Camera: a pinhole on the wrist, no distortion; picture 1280 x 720 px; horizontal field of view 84.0 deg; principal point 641.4 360.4 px. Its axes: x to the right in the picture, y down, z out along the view. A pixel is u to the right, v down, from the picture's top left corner.
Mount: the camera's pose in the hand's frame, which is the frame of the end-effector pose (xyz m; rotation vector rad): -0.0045 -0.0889 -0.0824 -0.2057 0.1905 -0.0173
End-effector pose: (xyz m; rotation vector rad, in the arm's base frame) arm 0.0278 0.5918 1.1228 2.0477 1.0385 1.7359
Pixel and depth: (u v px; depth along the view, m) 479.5 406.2 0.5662
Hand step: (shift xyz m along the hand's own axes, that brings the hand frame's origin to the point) -0.0238 0.0655 0.4782
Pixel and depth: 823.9 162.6 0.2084
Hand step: 0.0877 -0.1057 0.1198
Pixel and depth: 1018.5 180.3 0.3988
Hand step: 0.2792 -0.1152 0.2821
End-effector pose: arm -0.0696 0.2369 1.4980 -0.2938 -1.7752 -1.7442
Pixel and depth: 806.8 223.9 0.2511
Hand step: 0.1006 -0.0877 0.1579
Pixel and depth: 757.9 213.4 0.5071
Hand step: 0.1736 -0.0925 0.4109
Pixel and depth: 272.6 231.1 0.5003
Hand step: -0.1642 -0.0678 0.4653
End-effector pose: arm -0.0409 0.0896 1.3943 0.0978 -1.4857 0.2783
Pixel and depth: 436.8 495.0 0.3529
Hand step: -0.0374 0.0513 0.2620
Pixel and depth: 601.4 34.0 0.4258
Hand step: 0.0532 -0.1937 0.3713
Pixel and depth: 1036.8 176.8 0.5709
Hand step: 0.4160 -0.1299 0.4372
